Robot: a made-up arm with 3 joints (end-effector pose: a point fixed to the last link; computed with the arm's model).
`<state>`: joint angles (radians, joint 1 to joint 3).
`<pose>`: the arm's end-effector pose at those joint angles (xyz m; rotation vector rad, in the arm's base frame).
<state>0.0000 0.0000 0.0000</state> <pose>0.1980 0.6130 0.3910 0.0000 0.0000 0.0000</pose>
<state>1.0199 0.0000 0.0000</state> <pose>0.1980 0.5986 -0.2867 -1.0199 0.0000 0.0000</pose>
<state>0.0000 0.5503 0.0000</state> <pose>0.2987 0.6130 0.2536 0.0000 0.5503 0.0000</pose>
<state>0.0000 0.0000 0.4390</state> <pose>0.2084 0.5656 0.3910 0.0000 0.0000 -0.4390</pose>
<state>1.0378 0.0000 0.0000</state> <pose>0.1980 0.5922 -0.2973 -1.0378 0.0000 0.0000</pose>
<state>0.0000 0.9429 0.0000</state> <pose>0.3183 0.6130 0.1329 0.0000 0.9429 0.0000</pose>
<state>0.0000 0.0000 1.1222</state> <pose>0.1832 0.4954 0.3910 0.0000 0.0000 -1.1222</pose>
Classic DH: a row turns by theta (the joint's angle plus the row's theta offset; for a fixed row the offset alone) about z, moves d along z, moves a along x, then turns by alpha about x. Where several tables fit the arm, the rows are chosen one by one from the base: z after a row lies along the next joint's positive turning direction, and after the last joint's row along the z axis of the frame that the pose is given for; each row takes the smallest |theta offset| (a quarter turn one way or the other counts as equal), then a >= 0, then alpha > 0; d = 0 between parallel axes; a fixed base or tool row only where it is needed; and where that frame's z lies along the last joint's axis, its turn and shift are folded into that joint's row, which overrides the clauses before.
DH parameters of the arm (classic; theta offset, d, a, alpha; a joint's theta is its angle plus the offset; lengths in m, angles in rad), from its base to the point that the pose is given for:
base (fixed): -1.5708 0.065 0 1.5708
joint 1: 1.5708 -0.005 0.079 -1.5708
joint 2: 1.5708 0.566 0.092 -1.5708
joint 3: -0.4355 0 0.1114 3.1416
tool (fixed): -0.4355 0.247 0 0

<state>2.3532 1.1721 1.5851</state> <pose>0.2860 -0.2932 -0.2982 1.9983 1.1525 1.6950</pose>
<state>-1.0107 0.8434 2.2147</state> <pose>0.2353 0.0804 0.5540 -0.2929 1.3231 -1.4907</pose>
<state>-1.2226 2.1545 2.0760</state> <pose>0.1647 0.2750 0.4491 -1.1053 1.3739 -0.1772</pose>
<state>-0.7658 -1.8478 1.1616</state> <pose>-0.2805 0.2299 0.5358 1.5748 -1.3121 -1.4731</pose>
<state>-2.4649 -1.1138 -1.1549</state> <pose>-0.1770 -0.6963 0.2798 1.3860 -1.4076 -0.6360</pose>
